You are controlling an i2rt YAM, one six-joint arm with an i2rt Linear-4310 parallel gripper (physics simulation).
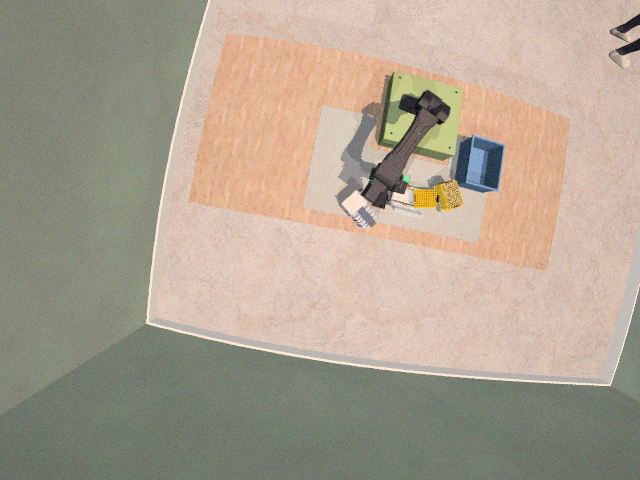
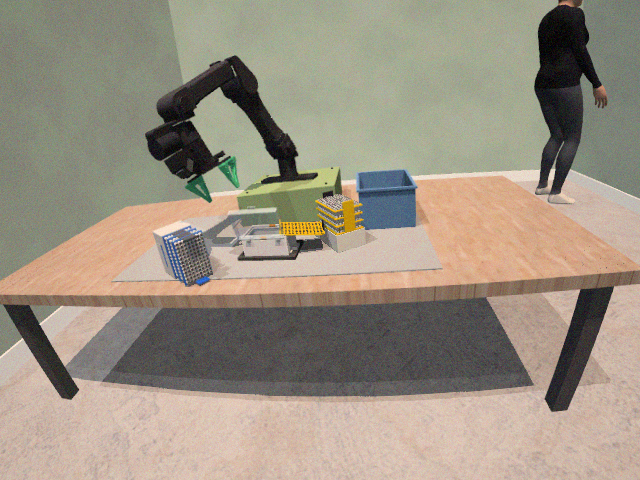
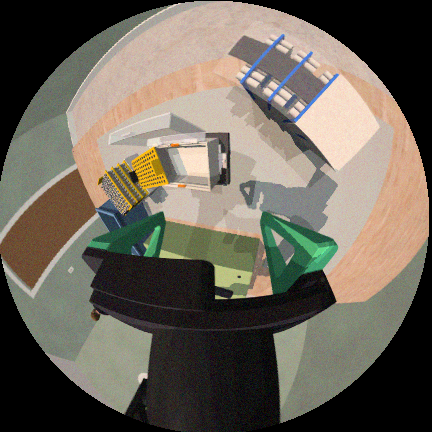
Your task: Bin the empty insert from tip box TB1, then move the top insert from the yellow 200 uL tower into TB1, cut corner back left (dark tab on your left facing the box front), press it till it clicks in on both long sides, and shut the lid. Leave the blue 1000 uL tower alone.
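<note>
My gripper [image 2: 224, 193] [image 3: 212, 216] is open and empty, high above the left part of the mat. Tip box TB1 [image 2: 266, 243] [image 3: 214, 165] stands with its clear lid [image 1: 408, 211] [image 3: 150, 131] open on the side away from the robot base. The empty yellow insert [image 1: 425, 198] [image 2: 302, 228] [image 3: 151, 169] sticks out past the box's right end at rim height, reaching the yellow tower; its exact support is hidden. The yellow 200 uL tower [image 1: 449, 195] [image 2: 348, 217] [image 3: 120, 187] is upright. The blue 1000 uL tower [image 1: 356, 204] [image 2: 191, 255] [image 3: 310, 85] appears to lie on its side.
The blue bin [image 2: 387, 209] [image 3: 107, 215] stands at the back right, behind the yellow tower. The green robot base [image 1: 421, 85] [image 2: 310, 193] is behind the box. The grey mat [image 1: 330, 155] [image 2: 387, 260] lies on the wooden table [image 1: 248, 129] [image 2: 491, 222]. A person [image 2: 560, 56] stands behind the table.
</note>
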